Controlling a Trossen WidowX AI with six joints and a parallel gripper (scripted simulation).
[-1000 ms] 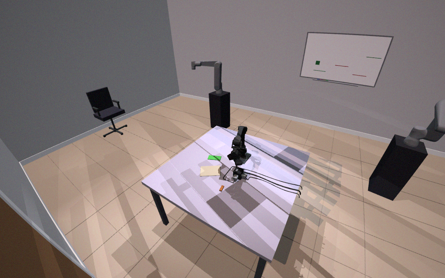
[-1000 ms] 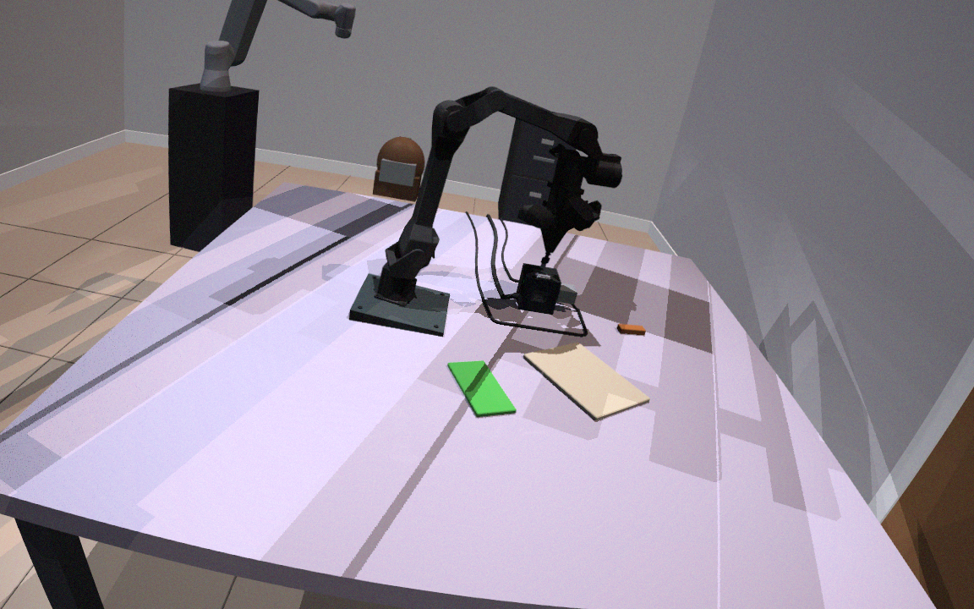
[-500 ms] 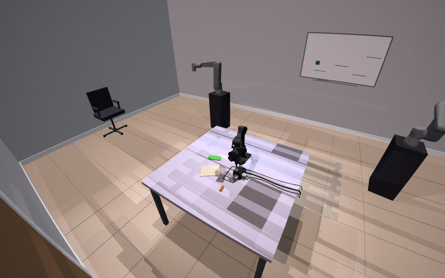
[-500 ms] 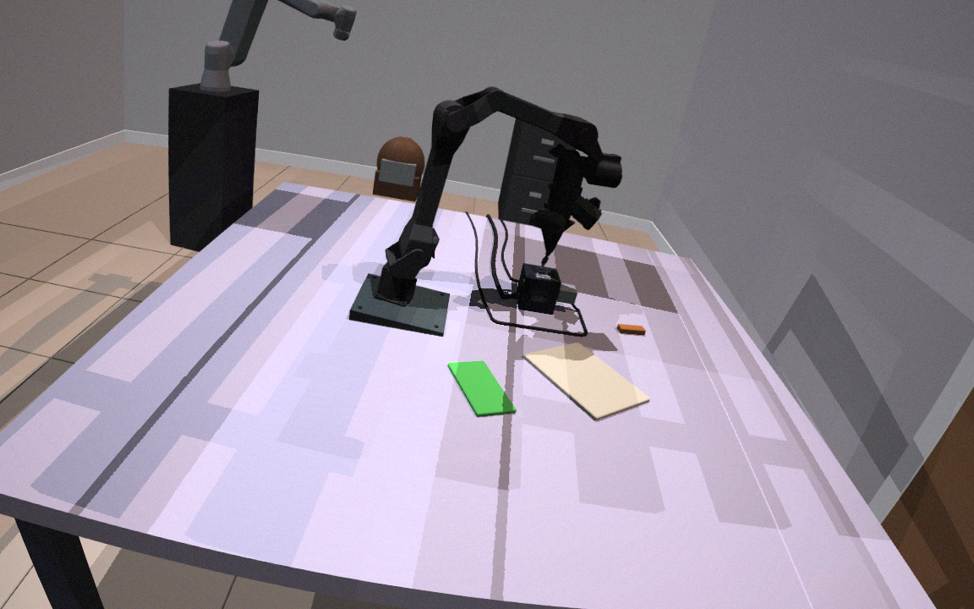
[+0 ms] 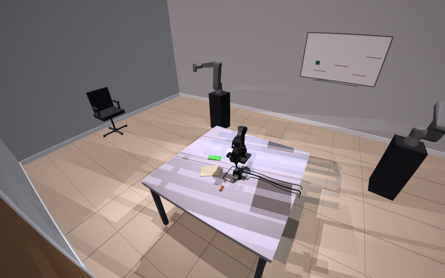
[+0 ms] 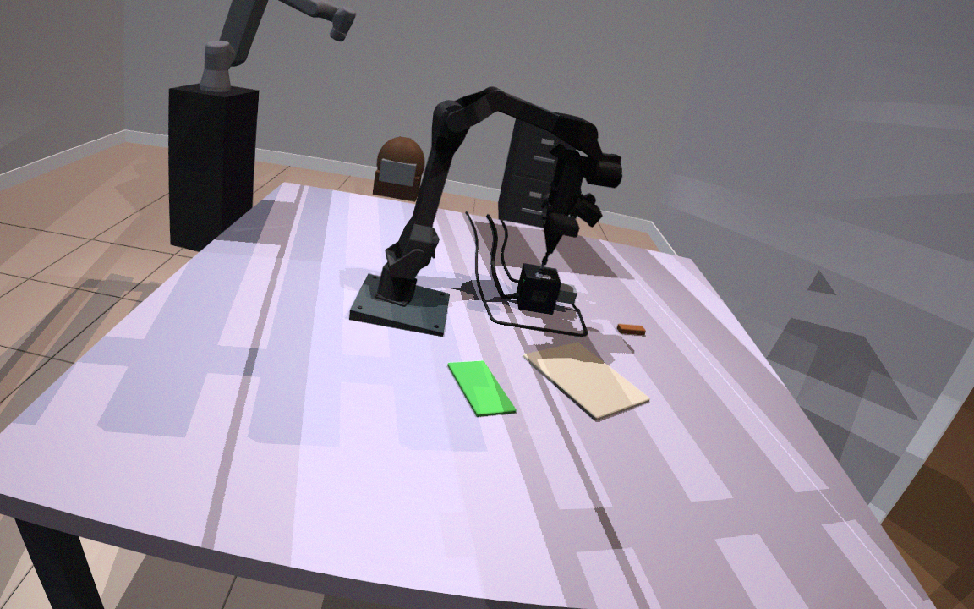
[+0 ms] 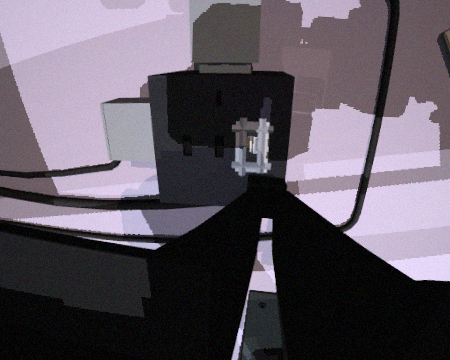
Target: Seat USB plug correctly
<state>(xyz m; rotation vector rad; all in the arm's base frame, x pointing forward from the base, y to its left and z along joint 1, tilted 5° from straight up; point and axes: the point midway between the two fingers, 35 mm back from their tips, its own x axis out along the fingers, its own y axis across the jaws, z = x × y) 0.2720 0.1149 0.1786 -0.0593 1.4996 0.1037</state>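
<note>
The USB plug is 1 cm below my gripper tip. From my gripper tip the other things lie so: beige card: 24 cm to the right, 13 cm below, 11 cm ahead; small orange block: 22 cm ahead, 13 cm below; USB socket: 6 cm below, 1 cm to the left.
</note>
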